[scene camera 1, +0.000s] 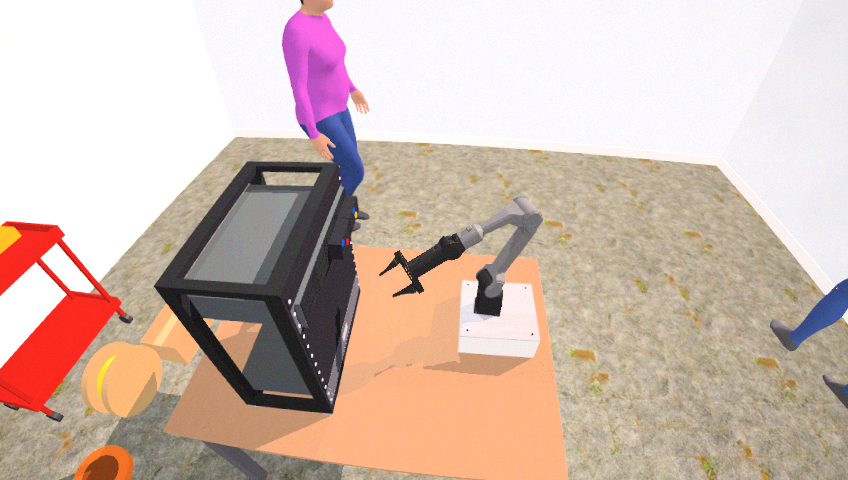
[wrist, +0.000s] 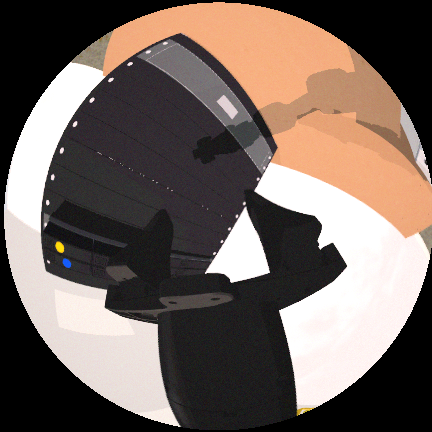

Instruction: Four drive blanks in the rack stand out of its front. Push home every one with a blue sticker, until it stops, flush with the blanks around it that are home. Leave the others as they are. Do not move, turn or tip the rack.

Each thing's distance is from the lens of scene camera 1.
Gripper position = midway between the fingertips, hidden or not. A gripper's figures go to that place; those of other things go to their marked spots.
my gripper (scene camera 1: 386, 285): 1.14 m
black rack (scene camera 1: 283, 257): 0.86 m
